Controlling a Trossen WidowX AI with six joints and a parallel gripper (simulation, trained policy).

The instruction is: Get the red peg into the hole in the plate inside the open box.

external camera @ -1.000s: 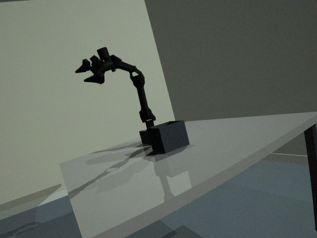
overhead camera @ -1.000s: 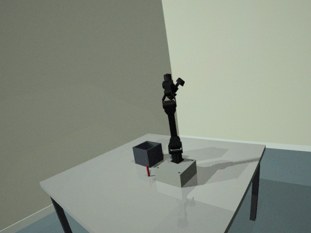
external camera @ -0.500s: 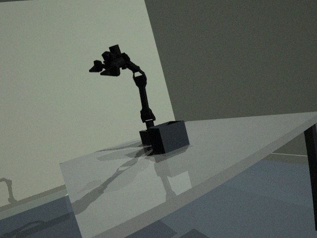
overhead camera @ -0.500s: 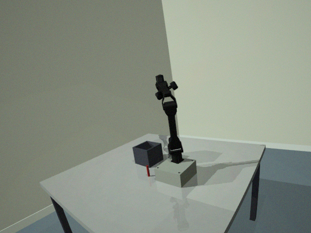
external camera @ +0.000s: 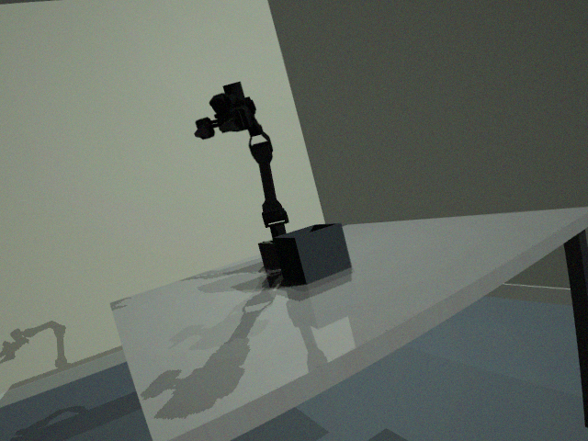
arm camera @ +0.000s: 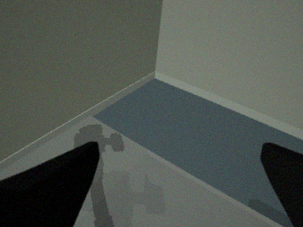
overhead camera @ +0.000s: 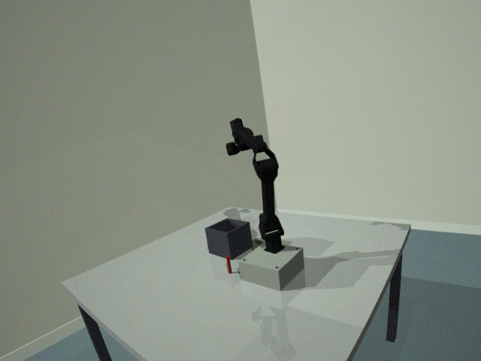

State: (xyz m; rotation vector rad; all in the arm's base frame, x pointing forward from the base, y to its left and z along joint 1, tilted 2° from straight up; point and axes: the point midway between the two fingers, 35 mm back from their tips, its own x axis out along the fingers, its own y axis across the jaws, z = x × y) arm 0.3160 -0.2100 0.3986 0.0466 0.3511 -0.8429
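My gripper tip is 20 cm past the red peg, 37 cm to the right of it and 45 cm above it.
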